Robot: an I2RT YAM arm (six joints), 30 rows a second.
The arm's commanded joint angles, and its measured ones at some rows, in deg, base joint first. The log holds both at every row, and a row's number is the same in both.
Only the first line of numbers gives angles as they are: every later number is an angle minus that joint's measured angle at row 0.
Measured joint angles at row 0:
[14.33 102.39 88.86 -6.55 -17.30 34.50]
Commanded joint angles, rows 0 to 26:
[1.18 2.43 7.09 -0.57 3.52 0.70]
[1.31 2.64 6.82 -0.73 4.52 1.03]
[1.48 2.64 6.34 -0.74 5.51 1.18]
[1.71 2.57 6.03 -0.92 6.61 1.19]
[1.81 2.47 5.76 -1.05 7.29 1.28]
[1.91 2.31 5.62 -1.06 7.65 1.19]
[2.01 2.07 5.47 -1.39 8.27 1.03]
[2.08 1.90 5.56 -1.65 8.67 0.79]
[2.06 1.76 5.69 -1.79 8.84 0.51]
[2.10 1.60 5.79 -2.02 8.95 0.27]
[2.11 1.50 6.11 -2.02 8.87 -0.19]
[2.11 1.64 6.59 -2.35 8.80 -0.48]
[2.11 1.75 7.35 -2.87 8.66 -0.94]
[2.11 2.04 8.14 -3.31 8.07 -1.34]
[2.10 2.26 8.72 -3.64 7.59 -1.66]
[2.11 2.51 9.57 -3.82 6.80 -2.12]
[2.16 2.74 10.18 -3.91 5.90 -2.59]
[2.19 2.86 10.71 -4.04 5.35 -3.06]
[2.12 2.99 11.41 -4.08 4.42 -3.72]
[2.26 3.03 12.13 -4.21 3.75 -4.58]
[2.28 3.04 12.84 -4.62 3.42 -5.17]
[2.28 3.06 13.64 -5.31 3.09 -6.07]
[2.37 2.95 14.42 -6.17 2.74 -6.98]
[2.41 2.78 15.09 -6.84 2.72 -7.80]
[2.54 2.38 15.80 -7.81 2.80 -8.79]
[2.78 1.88 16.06 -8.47 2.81 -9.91]
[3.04 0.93 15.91 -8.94 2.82 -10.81]
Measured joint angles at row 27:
[2.07 2.42 10.10 -5.94 4.04 -6.49]
